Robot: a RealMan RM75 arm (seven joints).
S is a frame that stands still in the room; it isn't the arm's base.
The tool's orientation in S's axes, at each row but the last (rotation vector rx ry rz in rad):
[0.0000, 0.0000, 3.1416]
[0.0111, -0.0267, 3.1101]
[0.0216, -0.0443, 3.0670]
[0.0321, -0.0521, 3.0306]
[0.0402, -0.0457, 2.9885]
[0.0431, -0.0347, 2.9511]
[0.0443, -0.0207, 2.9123]
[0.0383, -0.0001, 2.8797]
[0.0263, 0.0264, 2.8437]
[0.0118, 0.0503, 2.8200]
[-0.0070, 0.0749, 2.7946]
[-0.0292, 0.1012, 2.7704]
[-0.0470, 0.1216, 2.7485]
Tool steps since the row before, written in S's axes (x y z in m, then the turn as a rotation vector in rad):
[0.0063, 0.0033, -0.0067, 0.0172, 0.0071, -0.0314]
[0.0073, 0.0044, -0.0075, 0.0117, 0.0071, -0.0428]
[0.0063, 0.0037, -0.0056, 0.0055, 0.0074, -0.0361]
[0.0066, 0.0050, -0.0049, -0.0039, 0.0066, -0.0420]
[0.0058, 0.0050, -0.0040, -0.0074, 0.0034, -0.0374]
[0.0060, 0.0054, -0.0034, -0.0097, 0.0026, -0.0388]
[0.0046, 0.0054, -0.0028, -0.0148, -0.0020, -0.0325]
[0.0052, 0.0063, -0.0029, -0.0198, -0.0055, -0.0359]
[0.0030, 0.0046, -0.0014, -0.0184, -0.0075, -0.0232]
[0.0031, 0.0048, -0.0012, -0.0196, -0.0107, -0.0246]
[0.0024, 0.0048, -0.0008, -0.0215, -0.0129, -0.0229]
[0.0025, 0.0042, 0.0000, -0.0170, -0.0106, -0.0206]
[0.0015, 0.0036, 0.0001, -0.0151, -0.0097, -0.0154]
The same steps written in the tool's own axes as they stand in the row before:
[-0.0063, -0.0033, -0.0067, -0.0172, -0.0071, -0.0314]
[-0.0072, -0.0045, -0.0075, -0.0118, -0.0067, -0.0428]
[-0.0061, -0.0040, -0.0056, -0.0055, -0.0068, -0.0362]
[-0.0061, -0.0055, -0.0049, 0.0036, -0.0047, -0.0423]
[-0.0051, -0.0057, -0.0040, 0.0067, -0.0012, -0.0377]
[-0.0050, -0.0064, -0.0034, 0.0088, 0.0001, -0.0391]
[-0.0033, -0.0063, -0.0028, 0.0129, 0.0057, -0.0329]
[-0.0035, -0.0074, -0.0028, 0.0168, 0.0103, -0.0364]
[-0.0015, -0.0053, -0.0013, 0.0150, 0.0121, -0.0237]
[-0.0014, -0.0056, -0.0010, 0.0152, 0.0154, -0.0252]
[-0.0006, -0.0054, -0.0005, 0.0162, 0.0182, -0.0236]
[-0.0008, -0.0048, 0.0003, 0.0127, 0.0146, -0.0212]
[0.0000, -0.0039, 0.0004, 0.0111, 0.0135, -0.0160]

